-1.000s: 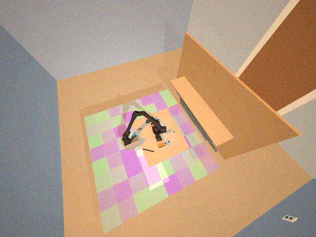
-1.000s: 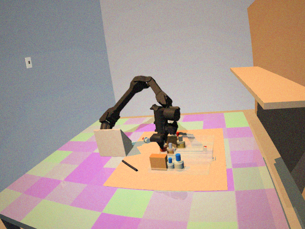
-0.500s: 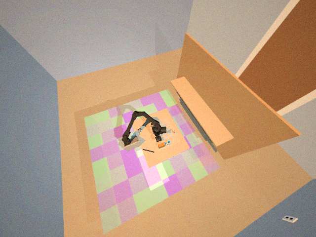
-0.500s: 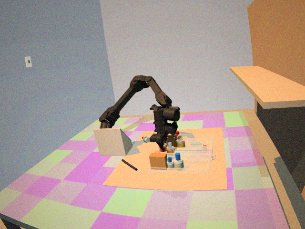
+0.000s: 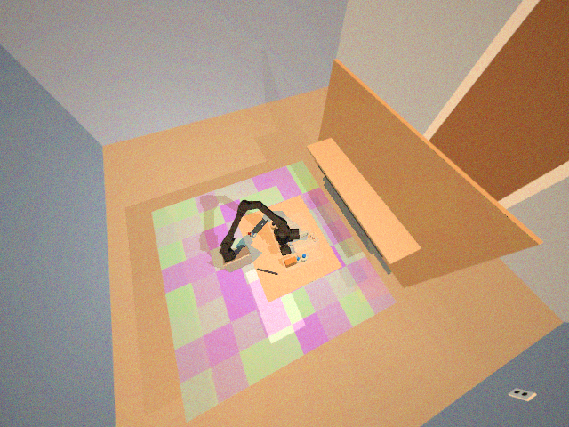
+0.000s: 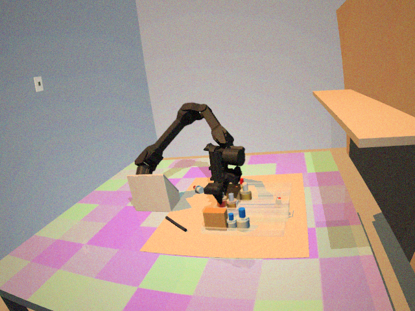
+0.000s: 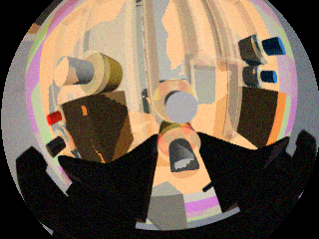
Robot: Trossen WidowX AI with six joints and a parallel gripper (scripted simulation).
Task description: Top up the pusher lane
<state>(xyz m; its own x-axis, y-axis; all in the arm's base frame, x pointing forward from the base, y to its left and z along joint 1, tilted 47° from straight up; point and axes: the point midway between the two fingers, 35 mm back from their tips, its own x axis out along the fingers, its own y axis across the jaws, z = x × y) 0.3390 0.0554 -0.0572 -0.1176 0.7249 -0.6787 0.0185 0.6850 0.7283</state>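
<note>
My gripper tip is now 14 cm short of the clear lane rack, 2 cm to the left of it and 2 cm above it. The rest, counted from my gripper tip: black pen: 15 cm behind, 12 cm to the right, 4 cm below.
</note>
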